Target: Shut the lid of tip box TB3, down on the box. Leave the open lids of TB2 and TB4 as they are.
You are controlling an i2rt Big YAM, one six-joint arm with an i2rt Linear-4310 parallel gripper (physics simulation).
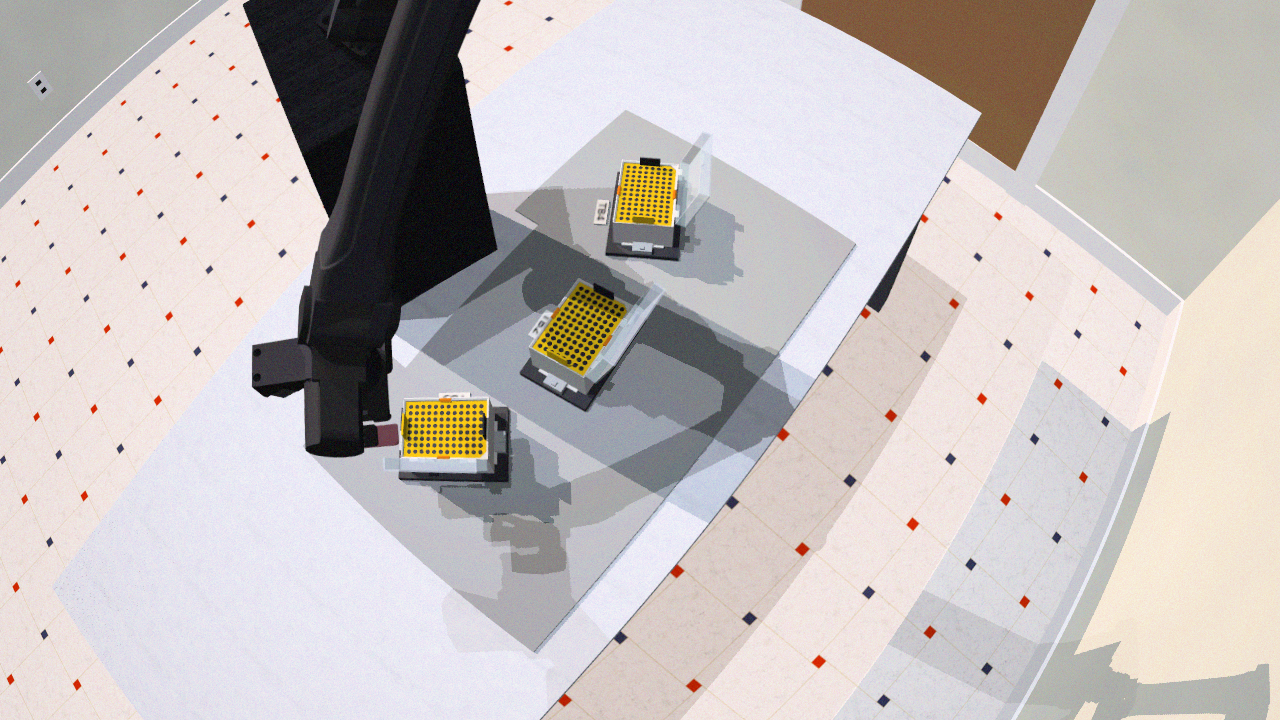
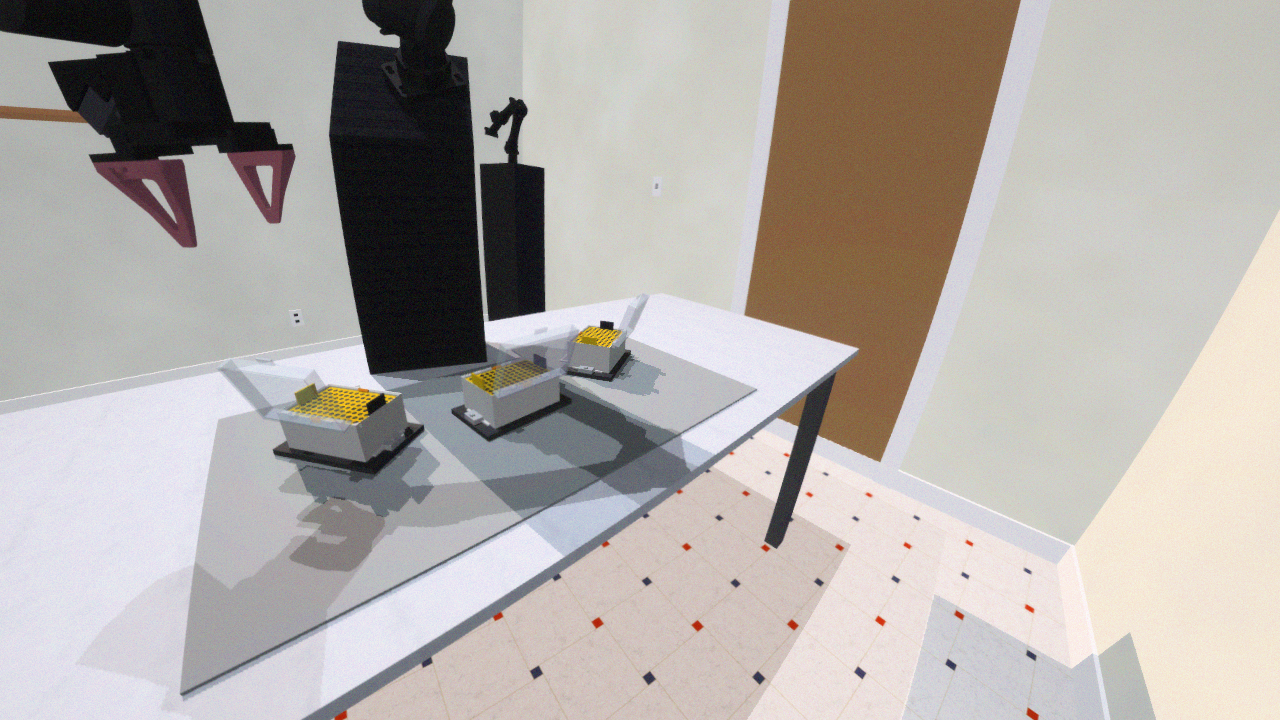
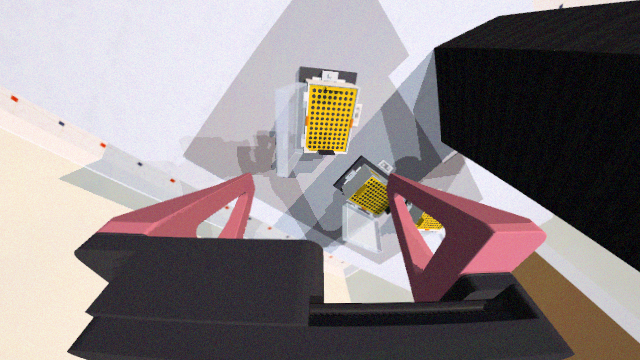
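Seen in the pictures: gripper, fingertip midpoint: (image 1: 380,396) (image 2: 236,233) (image 3: 320,180); arm's base at its link origin: (image 2: 425,81).
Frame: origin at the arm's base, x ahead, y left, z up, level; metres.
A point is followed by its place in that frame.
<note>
Three tip boxes with yellow racks have clear lids standing open. The far box, labelled TB4 (image 1: 646,192) {x 0.305, y 0.124, z -0.457 m} (image 2: 598,337) {x 0.308, y 0.119, z -0.456 m} (image 3: 431,220) {x 0.309, y 0.116, z -0.456 m}, has its lid (image 1: 698,179) {x 0.376, y 0.139, z -0.414 m} (image 2: 637,310) {x 0.399, y 0.099, z -0.380 m} up. The middle box (image 1: 581,326) {x 0.289, y -0.113, z -0.456 m} (image 2: 514,398) (image 3: 369,196) {x 0.291, y -0.130, z -0.457 m} has a label that looks like TB2; its lid (image 1: 631,326) {x 0.365, y -0.139, z -0.369 m} (image 3: 361,230) {x 0.361, y -0.127, z -0.411 m} leans outward. The remaining box, TB3 by elimination (image 1: 445,428) {x 0.166, y -0.303, z -0.457 m} (image 2: 344,420) (image 3: 330,120) {x 0.163, y -0.304, z -0.457 m}, has its label partly hidden; its lid (image 1: 447,464) {x 0.215, y -0.372, z -0.369 m} (image 2: 281,385) {x 0.215, y -0.377, z -0.385 m} (image 3: 289,130) {x 0.193, y -0.369, z -0.418 m} is tilted back. My gripper (image 2: 230,232) {x 0.158, y -0.363, z -0.238 m} (image 3: 320,180) {x 0.158, y -0.363, z -0.238 m} is open and empty, high above the table, apart from the boxes.
The boxes sit on dark bases on a grey mat (image 1: 537,617) {x 0.349, y -0.495, z -0.513 m} (image 2: 241,626) {x 0.339, y -0.499, z -0.514 m} on the white table (image 1: 223,555) {x -0.136, y -0.607, z -0.517 m} (image 2: 402,608) {x 0.431, y -0.417, z -0.516 m}. The black pedestal (image 1: 452,197) {x 0.081, y -0.033, z -0.342 m} (image 2: 407,223) {x 0.038, y -0.085, z -0.244 m} (image 3: 540,110) {x 0.016, y -0.111, z -0.315 m} stands behind the table. My arm (image 1: 375,179) {x 0.256, y -0.348, z 0.143 m} reaches from it.
</note>
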